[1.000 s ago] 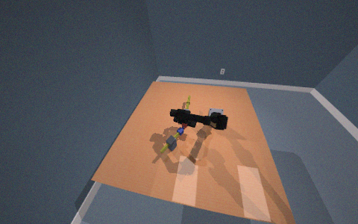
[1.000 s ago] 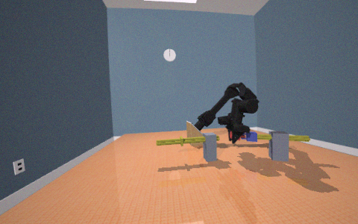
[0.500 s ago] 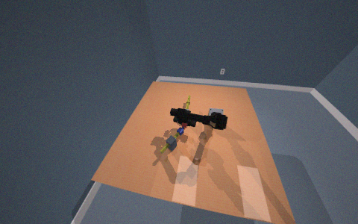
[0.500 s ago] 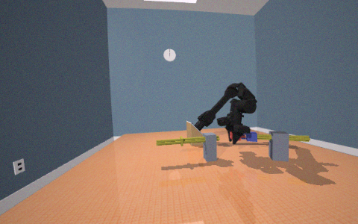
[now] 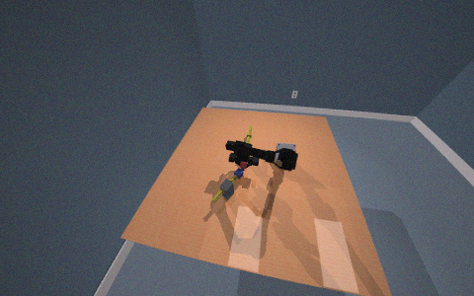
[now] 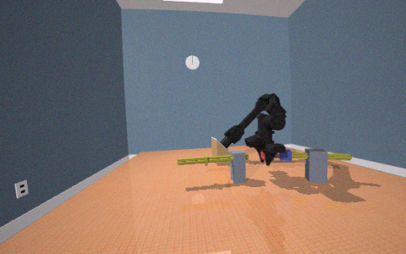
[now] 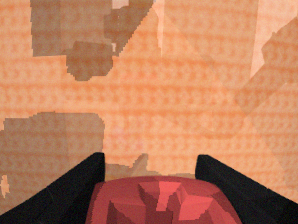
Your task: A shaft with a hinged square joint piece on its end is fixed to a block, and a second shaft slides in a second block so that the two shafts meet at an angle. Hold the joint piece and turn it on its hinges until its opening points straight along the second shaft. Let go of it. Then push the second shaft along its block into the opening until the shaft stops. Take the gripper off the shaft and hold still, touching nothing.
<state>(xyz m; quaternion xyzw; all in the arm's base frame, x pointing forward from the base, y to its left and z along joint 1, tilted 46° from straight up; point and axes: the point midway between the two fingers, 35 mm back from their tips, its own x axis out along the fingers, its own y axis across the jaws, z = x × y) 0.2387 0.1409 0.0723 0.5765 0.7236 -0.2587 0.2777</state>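
Now: the red square joint piece 4 cm above my gripper tip and 2 cm to the left of it.
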